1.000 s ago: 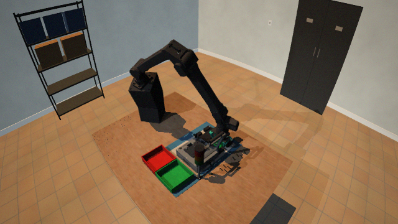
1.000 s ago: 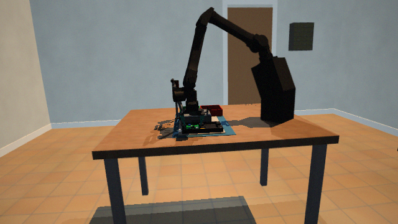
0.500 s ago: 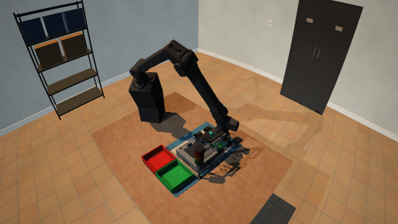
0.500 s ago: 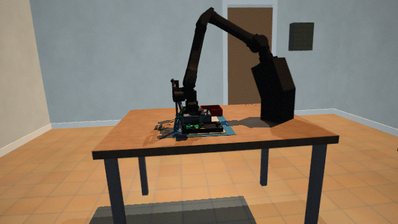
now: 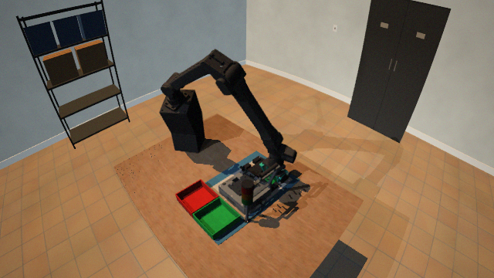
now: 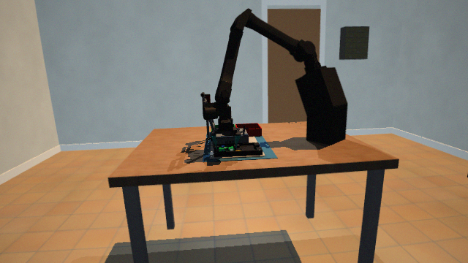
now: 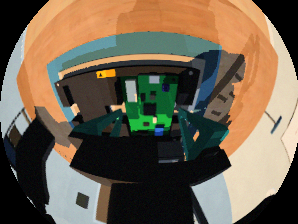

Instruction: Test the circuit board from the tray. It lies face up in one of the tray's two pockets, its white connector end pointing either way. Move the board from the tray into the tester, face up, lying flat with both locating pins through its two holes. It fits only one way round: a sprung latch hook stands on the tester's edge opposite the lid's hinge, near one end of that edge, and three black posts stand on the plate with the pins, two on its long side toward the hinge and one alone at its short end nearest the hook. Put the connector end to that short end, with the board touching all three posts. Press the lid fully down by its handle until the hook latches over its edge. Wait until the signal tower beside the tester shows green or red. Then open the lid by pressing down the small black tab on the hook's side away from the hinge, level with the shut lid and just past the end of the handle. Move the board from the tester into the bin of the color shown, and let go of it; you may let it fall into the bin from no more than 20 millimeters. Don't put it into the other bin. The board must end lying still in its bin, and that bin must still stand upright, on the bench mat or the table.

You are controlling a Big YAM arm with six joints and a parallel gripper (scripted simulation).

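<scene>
Now: the green circuit board 1 cm below my hand. Also, from my hand: green bin 9 cm behind, 36 cm to the right, 1 cm below; then tester lid 4 cm ahead, 19 cm to the right, 16 cm above; then red bin 24 cm behind, 32 cm to the right, 1 cm below.
</scene>
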